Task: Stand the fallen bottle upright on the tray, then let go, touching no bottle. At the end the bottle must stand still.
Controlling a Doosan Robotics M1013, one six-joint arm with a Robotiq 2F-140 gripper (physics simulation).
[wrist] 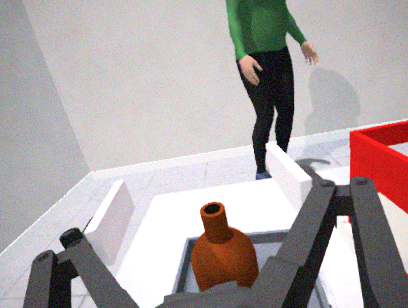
In view: the gripper (197, 176) and a brown bottle (223, 253).
